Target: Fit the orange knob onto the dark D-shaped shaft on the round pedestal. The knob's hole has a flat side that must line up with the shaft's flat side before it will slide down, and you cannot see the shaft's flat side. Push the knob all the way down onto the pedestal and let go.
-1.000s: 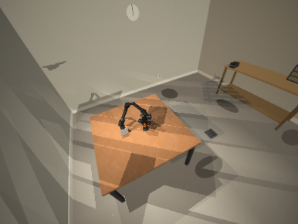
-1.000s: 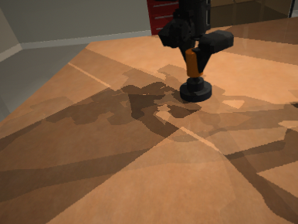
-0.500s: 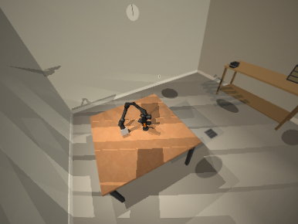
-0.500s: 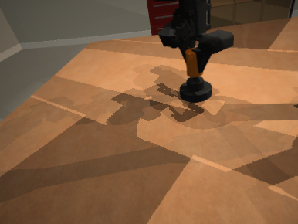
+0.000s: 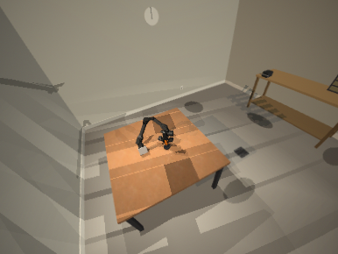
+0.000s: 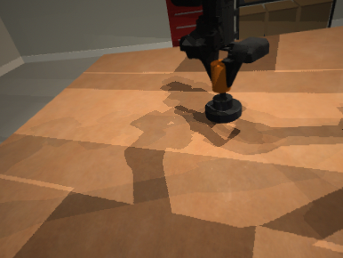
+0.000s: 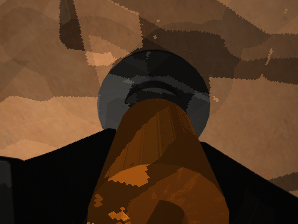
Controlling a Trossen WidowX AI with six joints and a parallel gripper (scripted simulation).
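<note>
Right now my gripper tip is 20 mm below the orange knob. The rest, counted from my gripper tip: dark round pedestal 40 mm below.
</note>
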